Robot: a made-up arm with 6 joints.
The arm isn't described. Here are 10 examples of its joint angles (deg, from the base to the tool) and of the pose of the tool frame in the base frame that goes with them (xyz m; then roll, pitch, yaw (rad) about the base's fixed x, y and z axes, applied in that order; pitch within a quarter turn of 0, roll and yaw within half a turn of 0).
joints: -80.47 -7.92 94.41 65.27 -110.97 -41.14
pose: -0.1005 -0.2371 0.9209 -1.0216 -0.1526 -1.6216
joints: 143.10 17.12 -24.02 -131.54 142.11 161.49
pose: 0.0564 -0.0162 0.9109 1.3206 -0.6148 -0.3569
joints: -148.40 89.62 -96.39 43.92 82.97 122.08
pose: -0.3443 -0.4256 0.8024 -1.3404 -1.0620 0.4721
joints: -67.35 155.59 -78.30 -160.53 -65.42 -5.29
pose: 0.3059 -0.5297 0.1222 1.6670 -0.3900 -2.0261
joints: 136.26 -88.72 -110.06 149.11 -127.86 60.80
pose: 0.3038 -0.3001 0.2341 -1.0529 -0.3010 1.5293
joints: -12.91 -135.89 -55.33 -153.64 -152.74 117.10
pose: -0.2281 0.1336 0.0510 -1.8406 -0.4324 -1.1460
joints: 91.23 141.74 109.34 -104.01 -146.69 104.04
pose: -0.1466 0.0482 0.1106 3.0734 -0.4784 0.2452
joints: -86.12 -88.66 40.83 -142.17 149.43 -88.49
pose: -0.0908 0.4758 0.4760 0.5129 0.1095 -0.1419
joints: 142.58 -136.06 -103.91 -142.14 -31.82 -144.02
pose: -0.1991 0.0680 -0.0578 0.4185 -0.5758 -2.2816
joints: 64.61 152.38 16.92 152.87 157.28 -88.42
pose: 0.0797 0.2534 0.0700 -1.9585 0.0375 -2.3682
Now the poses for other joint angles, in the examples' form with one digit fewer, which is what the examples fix.
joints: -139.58 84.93 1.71 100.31 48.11 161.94
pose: -0.420 -0.712 0.567 2.654 0.488 3.056
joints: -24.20 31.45 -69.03 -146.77 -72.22 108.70
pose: 0.046 0.110 1.160 -2.904 0.455 -0.817
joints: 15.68 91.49 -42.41 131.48 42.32 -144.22
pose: 0.508 0.300 0.878 -2.448 0.691 0.891
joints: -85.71 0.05 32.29 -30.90 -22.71 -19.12
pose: 0.052 -0.235 1.291 -2.418 0.322 -1.652
